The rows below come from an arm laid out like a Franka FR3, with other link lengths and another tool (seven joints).
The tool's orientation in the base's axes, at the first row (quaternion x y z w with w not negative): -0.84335, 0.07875, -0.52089, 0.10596
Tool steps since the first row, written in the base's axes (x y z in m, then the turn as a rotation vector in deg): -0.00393, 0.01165, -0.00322, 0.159, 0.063, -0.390; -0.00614, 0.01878, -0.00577, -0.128, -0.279, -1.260; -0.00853, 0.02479, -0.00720, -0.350, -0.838, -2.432; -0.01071, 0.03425, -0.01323, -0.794, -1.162, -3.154; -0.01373, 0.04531, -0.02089, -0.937, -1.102, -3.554; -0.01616, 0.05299, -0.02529, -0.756, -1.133, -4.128
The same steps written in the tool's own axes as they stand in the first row. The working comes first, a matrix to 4 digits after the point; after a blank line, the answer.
The tool's axes in the first row as the columns of a matrix, in the base's axes (used below as rounded here):
0.4449, -0.0224, 0.8953
-0.2432, -0.9651, 0.0967
0.8619, -0.2608, -0.4349

-0.00736, -0.01032, -0.00099, -0.281, 0.037, 0.318; -0.01227, -0.01648, -0.00117, -1.075, 0.601, 0.406; -0.01603, -0.02186, -0.00211, -2.048, 1.451, 0.663; -0.02450, -0.02936, -0.00052, -2.789, 1.962, 0.548; -0.03513, -0.03797, 0.00117, -3.212, 2.011, 0.600; -0.04187, -0.04418, 0.00165, -3.619, 2.187, 1.009
